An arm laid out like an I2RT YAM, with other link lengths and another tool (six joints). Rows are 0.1 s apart.
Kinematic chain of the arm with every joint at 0, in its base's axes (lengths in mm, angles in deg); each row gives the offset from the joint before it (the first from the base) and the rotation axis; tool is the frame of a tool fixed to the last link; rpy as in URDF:
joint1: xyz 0 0 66.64 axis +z
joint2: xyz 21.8 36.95 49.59 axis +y
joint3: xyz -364.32 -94.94 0 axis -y
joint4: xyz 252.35 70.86 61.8 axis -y
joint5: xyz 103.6 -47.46 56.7 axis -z
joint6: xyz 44.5 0 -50.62 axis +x
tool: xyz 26 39 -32 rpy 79.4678 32.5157 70.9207
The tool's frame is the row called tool.
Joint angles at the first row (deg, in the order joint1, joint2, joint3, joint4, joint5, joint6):
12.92, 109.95, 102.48, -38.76, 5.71, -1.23
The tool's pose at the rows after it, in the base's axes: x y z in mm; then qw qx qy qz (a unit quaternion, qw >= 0):
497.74, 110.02, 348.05, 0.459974, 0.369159, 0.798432, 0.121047
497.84, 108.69, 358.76, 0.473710, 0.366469, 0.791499, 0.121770
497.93, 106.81, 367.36, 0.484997, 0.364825, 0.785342, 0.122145
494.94, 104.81, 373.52, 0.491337, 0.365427, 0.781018, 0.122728
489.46, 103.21, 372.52, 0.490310, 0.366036, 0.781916, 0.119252
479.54, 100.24, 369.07, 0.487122, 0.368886, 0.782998, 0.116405
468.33, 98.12, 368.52, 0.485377, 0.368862, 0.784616, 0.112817
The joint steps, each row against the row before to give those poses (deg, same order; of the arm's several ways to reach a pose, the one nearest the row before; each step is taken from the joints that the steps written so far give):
0.00, -0.09, 1.14, -0.09, 0.44, 0.00
0.00, -0.52, 1.06, 0.00, 0.79, -0.53
-0.09, -0.44, 0.79, 0.09, 0.62, -0.44
-0.09, -0.79, -0.09, 0.09, 0.35, -0.08
0.00, -0.88, -1.31, 0.09, 0.26, 0.00
-0.08, -1.67, -2.89, 0.70, 0.09, 0.26
0.08, -1.75, -2.29, 0.09, 0.26, 0.00

